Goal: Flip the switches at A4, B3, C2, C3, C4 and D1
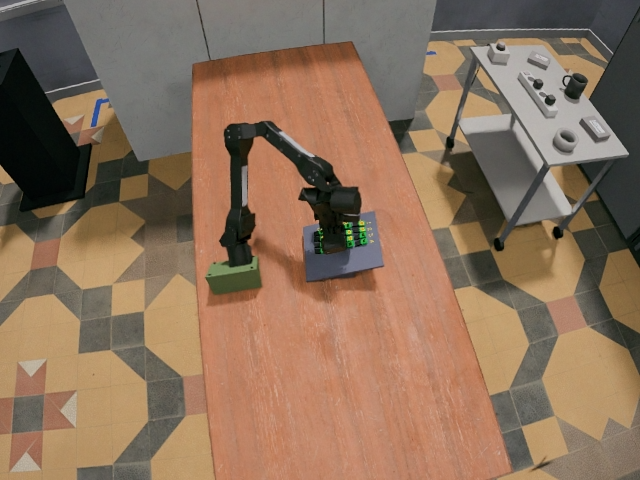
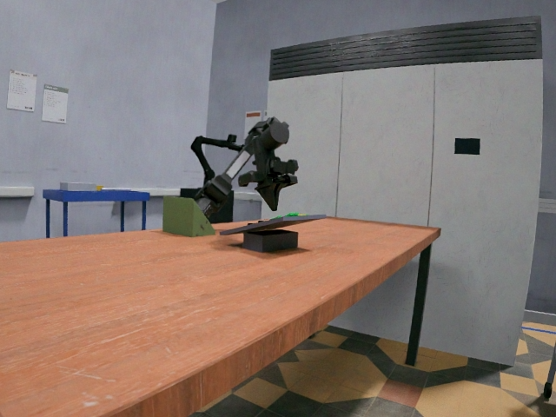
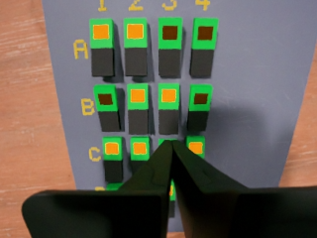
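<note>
My gripper is now 3 cm short of the switch B3 and 5 cm above it. Also, from my hand: switch C3 (1 cm behind, 6 cm below); then switch C2 (2 cm to the left, 6 cm below); then switch B2 (3 cm ahead, 2 cm to the left, 5 cm below).
</note>
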